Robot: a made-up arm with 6 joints. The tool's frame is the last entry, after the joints. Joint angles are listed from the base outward. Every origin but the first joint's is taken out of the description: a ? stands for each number. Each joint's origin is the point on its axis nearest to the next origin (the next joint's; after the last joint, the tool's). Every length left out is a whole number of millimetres.
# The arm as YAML. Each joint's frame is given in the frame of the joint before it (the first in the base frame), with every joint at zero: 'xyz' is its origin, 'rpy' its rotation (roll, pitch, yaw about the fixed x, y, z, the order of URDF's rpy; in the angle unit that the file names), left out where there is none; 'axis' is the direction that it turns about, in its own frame. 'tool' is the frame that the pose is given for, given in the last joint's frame.
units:
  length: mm
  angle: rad
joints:
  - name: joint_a
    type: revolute
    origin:
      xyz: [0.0, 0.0, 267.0]
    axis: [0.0, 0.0, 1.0]
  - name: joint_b
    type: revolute
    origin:
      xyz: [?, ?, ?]
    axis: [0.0, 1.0, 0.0]
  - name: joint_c
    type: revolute
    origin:
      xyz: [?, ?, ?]
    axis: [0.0, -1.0, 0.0]
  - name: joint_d
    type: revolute
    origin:
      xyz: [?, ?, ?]
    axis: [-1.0, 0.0, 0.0]
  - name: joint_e
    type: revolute
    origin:
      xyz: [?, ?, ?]
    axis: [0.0, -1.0, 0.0]
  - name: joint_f
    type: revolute
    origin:
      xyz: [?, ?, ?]
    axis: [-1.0, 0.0, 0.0]
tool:
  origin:
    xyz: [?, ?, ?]
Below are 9 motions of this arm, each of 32 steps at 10 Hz.
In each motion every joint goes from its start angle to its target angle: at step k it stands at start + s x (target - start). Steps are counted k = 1, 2, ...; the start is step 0. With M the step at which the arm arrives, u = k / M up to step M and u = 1 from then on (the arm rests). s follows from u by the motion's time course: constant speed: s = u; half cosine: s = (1 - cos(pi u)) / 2; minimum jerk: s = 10 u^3 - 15 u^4 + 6 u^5.
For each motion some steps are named. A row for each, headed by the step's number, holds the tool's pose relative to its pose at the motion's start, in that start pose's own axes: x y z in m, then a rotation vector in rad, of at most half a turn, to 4 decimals.
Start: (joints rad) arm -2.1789 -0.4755 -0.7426 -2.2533 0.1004 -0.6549
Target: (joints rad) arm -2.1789 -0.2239 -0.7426 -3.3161 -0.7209 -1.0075
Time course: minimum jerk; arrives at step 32
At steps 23, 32:
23: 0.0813 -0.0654 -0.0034 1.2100 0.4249 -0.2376
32: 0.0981 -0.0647 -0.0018 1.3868 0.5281 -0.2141

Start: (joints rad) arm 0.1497 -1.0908 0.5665 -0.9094 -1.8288 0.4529
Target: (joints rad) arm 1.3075 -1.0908 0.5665 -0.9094 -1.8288 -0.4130
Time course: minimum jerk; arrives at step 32
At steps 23, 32:
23: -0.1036 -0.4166 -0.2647 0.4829 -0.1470 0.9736
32: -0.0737 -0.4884 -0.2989 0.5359 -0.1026 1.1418

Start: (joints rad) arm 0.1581 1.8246 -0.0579 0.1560 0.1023 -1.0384
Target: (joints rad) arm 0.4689 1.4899 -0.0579 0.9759 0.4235 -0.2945
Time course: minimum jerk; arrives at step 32
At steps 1, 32:
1: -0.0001 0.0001 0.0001 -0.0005 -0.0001 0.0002
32: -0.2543 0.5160 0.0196 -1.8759 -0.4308 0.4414

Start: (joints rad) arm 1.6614 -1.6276 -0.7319 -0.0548 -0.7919 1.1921
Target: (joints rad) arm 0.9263 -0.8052 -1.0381 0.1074 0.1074 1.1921
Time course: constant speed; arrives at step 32
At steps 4, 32:
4: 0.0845 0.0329 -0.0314 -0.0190 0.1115 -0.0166
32: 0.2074 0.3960 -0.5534 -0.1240 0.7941 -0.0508

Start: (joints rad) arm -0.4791 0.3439 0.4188 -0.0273 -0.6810 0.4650
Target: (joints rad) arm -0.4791 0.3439 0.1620 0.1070 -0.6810 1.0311
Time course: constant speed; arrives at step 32
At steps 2, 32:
2: 0.0095 0.0050 -0.0109 -0.0417 0.0168 0.0025
32: 0.1298 0.0878 -0.1880 -0.6729 0.2445 0.1211

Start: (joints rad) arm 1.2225 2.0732 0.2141 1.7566 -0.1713 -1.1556
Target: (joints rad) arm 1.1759 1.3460 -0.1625 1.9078 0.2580 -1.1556
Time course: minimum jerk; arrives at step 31
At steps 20, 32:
20: -0.3989 -0.2087 0.1671 -0.0768 -0.3450 0.1370
32: -0.5332 -0.2543 0.1818 -0.1183 -0.4451 0.1745

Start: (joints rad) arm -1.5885 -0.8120 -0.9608 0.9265 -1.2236 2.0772
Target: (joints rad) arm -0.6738 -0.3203 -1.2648 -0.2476 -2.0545 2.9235
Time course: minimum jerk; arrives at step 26
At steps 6, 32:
6: 0.0156 -0.0527 0.0476 -0.1404 -0.1237 -0.0109
32: 0.1201 -0.1935 0.7394 -1.8129 -1.3934 0.3025

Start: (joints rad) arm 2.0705 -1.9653 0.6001 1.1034 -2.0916 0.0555
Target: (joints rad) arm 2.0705 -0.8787 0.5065 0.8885 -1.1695 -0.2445
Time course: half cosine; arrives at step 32
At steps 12, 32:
12: 0.1488 0.4533 0.2605 -0.2285 -0.1065 -0.0580
32: 0.7930 1.4397 0.2325 -0.6860 -0.1848 0.1429

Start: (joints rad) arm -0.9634 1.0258 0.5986 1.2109 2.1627 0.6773
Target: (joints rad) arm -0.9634 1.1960 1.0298 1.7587 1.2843 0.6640
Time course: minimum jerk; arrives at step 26
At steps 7, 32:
7: 0.0135 -0.0090 -0.0273 0.0101 0.0306 0.1202
32: 0.1210 -0.0683 -0.1704 -0.1706 0.2784 0.9813

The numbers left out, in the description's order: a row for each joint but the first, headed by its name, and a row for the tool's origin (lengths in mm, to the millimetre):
joint_b: 0.0 0.0 0.0
joint_c: 0.0 0.0 623.0
joint_d: 1037.0 0.0 0.0
joint_e: 0.0 -157.0 0.0
joint_f: 0.0 0.0 0.0
tool: 0.0 0.0 0.0

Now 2 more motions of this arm.
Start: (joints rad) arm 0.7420 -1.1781 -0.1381 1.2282 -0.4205 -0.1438
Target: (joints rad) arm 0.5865 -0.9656 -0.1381 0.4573 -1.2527 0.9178
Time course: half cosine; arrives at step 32
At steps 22, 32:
22: 0.1472 0.1534 -0.1178 -0.4572 0.6536 0.6136
32: 0.1809 0.2011 -0.1619 -0.5666 0.7328 0.9159

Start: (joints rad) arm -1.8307 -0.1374 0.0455 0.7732 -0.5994 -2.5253
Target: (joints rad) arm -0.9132 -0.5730 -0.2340 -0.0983 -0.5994 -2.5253
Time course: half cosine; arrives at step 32
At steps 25, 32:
25: -0.4824 -0.2204 -0.2802 0.3714 0.9957 -0.6543
32: -0.5465 -0.2516 -0.2844 0.3967 1.1048 -0.7783

